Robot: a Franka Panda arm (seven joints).
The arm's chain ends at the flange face. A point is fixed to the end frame.
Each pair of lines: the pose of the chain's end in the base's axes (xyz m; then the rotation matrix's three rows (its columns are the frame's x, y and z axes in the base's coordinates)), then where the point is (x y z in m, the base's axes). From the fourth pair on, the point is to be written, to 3 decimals.
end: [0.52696 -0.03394 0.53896], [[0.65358 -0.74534 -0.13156], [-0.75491 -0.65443 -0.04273], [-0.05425 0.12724 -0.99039]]
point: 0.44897 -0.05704 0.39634
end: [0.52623 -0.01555 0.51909], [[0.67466 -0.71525 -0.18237], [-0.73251 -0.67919 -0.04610], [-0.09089 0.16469 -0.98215]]
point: 0.44160 -0.04110 0.38073
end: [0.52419 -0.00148 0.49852], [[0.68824 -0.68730 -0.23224], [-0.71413 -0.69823 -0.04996], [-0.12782 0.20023 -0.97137]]
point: 0.43315 -0.02915 0.36472
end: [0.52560 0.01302 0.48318], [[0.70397 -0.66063 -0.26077], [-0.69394 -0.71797 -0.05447], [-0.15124 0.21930 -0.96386]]
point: 0.431 -0.017 0.352
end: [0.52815 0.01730 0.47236], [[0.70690 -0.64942 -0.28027], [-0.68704 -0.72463 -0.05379], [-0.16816 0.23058 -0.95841]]
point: 0.431 -0.013 0.343
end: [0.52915 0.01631 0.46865], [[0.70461 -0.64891 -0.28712], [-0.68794 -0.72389 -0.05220], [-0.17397 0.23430 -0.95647]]
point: 0.431 -0.014 0.340
